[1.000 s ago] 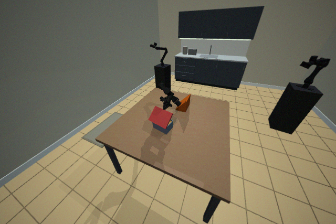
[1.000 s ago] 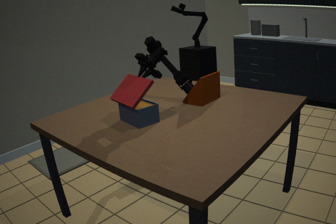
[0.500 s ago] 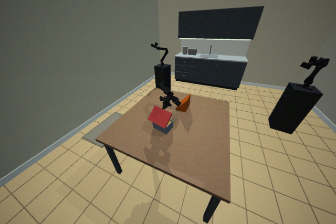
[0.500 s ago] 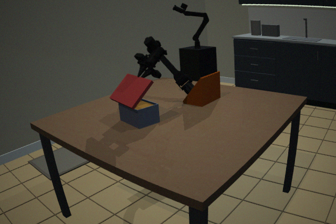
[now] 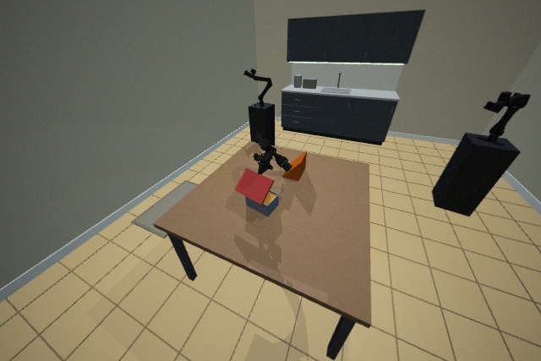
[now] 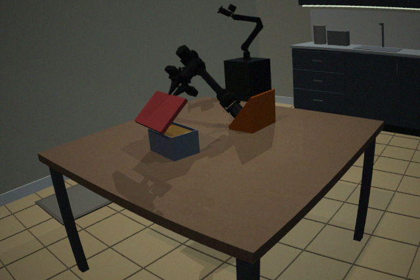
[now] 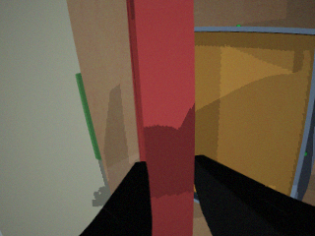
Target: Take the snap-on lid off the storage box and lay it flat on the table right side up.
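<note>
My gripper tip is now 6 cm short of the red lid and 5 cm above it. The rest, counted from my gripper tip: grey-blue storage box 18 cm below, 4 cm to the left, 4 cm ahead.
</note>
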